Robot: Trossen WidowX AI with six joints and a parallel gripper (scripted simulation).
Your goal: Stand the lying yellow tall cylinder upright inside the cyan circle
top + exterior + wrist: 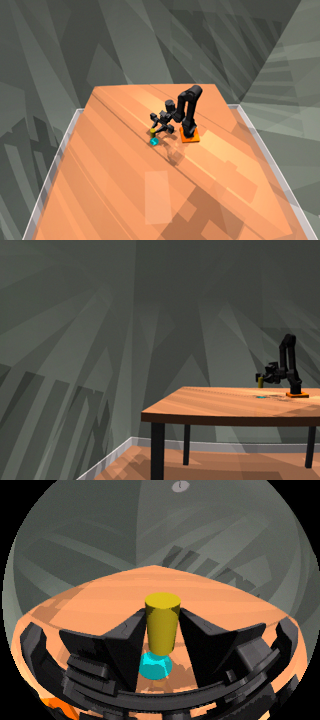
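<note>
Now: the cyan circle 110 mm below my gripper tip, 10 mm to the left of it and 10 mm behind it. From my gripper tip the other things lie so: yellow tall cylinder 20 mm below.
</note>
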